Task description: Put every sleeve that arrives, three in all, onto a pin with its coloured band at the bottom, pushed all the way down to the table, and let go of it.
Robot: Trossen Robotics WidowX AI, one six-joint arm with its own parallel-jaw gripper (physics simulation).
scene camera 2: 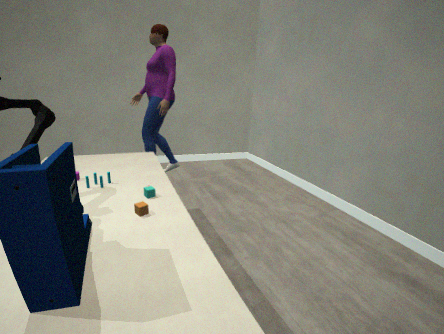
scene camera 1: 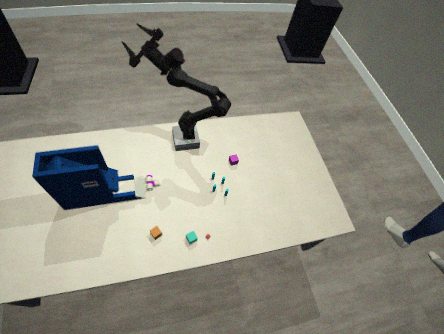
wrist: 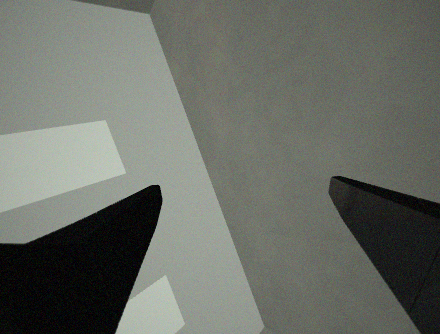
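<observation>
White sleeves with magenta bands (scene camera 1: pixel 149 187) lie close together at the mouth of the blue dispenser (scene camera 1: pixel 80 187) (scene camera 2: pixel 40 235); their exact number and which way each band faces are too small to tell. Four thin teal pins stand upright on the table in a small group, among them a front right pin (scene camera 1: pixel 226 192) and a back left pin (scene camera 1: pixel 213 176); the pins also show in scene camera 2, one pin (scene camera 2: pixel 101 181) near the middle. No sleeve shows on a pin. My gripper (scene camera 1: pixel 131 34) (wrist: pixel 244 188) is wide open and empty, raised high behind the table, far from sleeves and pins.
On the pale table (scene camera 1: pixel 280 200) (scene camera 2: pixel 215 300) are a magenta cube (scene camera 1: pixel 234 159) (scene camera 2: pixel 77 175), an orange cube (scene camera 1: pixel 156 232) (scene camera 2: pixel 141 209), a teal cube (scene camera 1: pixel 191 237) (scene camera 2: pixel 149 192) and a small red cube (scene camera 1: pixel 208 236). A person (scene camera 2: pixel 160 75) stands beyond the table's far end.
</observation>
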